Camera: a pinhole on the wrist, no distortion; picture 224 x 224 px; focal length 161.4 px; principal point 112.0 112.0 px. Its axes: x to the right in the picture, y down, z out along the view. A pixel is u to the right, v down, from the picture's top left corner.
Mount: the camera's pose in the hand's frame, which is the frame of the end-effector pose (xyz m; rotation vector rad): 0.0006 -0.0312 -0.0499 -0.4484 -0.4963 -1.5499
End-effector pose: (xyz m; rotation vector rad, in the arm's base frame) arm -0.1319 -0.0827 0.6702 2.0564 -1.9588 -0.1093
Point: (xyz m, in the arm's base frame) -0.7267 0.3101 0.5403
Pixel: outside the picture
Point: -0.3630 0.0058 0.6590
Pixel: 12.8 37.3
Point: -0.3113 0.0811 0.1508
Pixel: 200.5 38.1
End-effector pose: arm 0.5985 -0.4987 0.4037 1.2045 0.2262 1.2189
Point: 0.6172 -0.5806 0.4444
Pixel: 135.9 69.6
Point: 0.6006 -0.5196 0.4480
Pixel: 96.9 119.1
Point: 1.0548 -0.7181 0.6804
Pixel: 217.0 160.4
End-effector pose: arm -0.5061 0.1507 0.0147 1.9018 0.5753 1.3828
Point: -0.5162 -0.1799 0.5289
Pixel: outside the picture
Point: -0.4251 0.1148 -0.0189
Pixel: 185.8 93.1
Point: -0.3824 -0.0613 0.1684
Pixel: 52.8 106.7
